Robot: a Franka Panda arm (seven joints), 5 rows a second.
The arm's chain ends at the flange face. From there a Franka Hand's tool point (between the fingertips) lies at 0.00 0.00 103.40 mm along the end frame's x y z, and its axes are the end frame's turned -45 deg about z.
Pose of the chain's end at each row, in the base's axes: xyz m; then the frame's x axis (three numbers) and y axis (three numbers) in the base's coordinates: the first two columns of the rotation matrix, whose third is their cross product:
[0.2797 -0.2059 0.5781 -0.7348 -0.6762 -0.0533 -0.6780 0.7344 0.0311]
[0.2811 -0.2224 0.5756 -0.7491 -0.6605 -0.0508 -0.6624 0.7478 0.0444]
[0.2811 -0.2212 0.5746 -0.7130 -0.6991 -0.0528 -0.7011 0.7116 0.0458]
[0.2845 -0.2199 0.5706 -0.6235 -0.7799 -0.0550 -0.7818 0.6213 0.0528]
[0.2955 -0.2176 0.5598 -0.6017 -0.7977 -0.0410 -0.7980 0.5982 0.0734]
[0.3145 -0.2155 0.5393 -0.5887 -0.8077 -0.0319 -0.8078 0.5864 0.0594]
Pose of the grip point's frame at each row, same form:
[0.2816 -0.1998 0.4749 -0.0402 -0.9974 -0.0597 -0.9990 0.0412 -0.0157]
[0.2820 -0.2155 0.4724 -0.0613 -0.9958 -0.0673 -0.9981 0.0617 -0.0045]
[0.2817 -0.2140 0.4715 -0.0084 -0.9975 -0.0697 -0.9999 0.0088 -0.0049]
[0.2838 -0.2120 0.4675 0.1119 -0.9908 -0.0762 -0.9937 -0.1121 -0.0016]
[0.2920 -0.2097 0.4568 0.1388 -0.9871 -0.0809 -0.9897 -0.1411 0.0229]
[0.3115 -0.2092 0.4361 0.1549 -0.9858 -0.0646 -0.9875 -0.1565 0.0194]

